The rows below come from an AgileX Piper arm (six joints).
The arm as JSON. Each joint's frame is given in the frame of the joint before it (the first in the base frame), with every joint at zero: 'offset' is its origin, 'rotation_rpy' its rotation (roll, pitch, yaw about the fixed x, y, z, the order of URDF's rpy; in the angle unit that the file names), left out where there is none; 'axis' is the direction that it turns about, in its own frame. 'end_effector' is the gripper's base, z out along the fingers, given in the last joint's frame.
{
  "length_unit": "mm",
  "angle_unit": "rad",
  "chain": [
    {
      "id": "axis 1",
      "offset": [
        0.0,
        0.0,
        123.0
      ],
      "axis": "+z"
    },
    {
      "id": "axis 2",
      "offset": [
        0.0,
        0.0,
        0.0
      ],
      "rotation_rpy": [
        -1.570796,
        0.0,
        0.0
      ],
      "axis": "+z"
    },
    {
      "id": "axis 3",
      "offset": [
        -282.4,
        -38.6,
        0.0
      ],
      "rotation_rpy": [
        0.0,
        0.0,
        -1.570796
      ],
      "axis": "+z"
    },
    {
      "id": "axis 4",
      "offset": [
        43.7,
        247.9,
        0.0
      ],
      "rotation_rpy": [
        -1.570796,
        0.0,
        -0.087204
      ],
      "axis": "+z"
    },
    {
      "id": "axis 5",
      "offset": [
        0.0,
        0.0,
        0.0
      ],
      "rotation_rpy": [
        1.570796,
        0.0,
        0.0
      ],
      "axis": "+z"
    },
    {
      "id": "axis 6",
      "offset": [
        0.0,
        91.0,
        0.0
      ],
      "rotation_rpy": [
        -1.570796,
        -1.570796,
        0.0
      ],
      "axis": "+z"
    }
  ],
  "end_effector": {
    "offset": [
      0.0,
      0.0,
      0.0
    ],
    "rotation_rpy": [
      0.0,
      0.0,
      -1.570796
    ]
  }
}
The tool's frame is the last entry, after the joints.
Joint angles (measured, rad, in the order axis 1, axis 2, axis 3, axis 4, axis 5, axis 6), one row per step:
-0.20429 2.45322 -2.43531 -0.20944 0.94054 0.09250
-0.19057 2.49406 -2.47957 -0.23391 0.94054 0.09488
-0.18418 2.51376 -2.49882 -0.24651 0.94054 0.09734
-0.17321 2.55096 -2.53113 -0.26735 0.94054 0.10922
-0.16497 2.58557 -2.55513 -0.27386 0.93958 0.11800
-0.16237 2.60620 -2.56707 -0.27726 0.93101 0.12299
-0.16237 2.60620 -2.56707 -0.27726 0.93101 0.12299
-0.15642 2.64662 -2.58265 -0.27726 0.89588 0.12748
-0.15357 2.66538 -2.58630 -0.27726 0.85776 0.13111
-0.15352 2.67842 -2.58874 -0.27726 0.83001 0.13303
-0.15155 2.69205 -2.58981 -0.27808 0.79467 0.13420
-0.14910 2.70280 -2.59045 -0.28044 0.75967 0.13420
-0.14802 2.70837 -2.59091 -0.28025 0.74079 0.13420
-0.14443 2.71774 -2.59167 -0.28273 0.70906 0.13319
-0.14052 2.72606 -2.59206 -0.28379 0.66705 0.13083
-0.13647 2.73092 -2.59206 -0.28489 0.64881 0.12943
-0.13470 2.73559 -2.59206 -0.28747 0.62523 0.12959
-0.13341 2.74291 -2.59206 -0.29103 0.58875 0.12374
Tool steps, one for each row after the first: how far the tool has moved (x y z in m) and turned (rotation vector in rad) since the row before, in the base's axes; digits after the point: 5 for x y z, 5 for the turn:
0.00722 0.00450 -0.00859 -0.02319 0.00072 0.01021
0.00323 0.00209 -0.00484 -0.01079 0.00202 0.00366
0.00563 0.00373 -0.01055 -0.01251 0.00475 0.00074
0.00473 0.00346 -0.01201 0.00040 0.00783 0.00159
0.00290 0.00090 -0.00751 -0.00046 -0.00058 0.00105
0.00000 0.00000 0.00000 0.00000 0.00000 0.00000
0.00649 0.00295 -0.01638 0.00091 -0.01020 0.01224
0.00421 0.00162 -0.00753 -0.00127 -0.02239 0.01064
0.00269 0.00008 -0.00519 -0.00128 -0.01648 0.00627
0.00328 0.00122 -0.00550 -0.00323 -0.02142 0.01084
0.00304 0.00148 -0.00392 -0.00567 -0.02294 0.01214
0.00159 0.00077 -0.00196 -0.00160 -0.01294 0.00630
0.00276 0.00220 -0.00324 -0.00604 -0.02103 0.01315
0.00331 0.00264 -0.00206 -0.00683 -0.03133 0.01720
0.00165 0.00252 -0.00167 -0.00361 -0.01202 0.01009
0.00171 0.00119 -0.00116 -0.00450 -0.01753 0.00846
0.00244 0.00106 -0.00183 -0.01103 -0.02545 0.01537

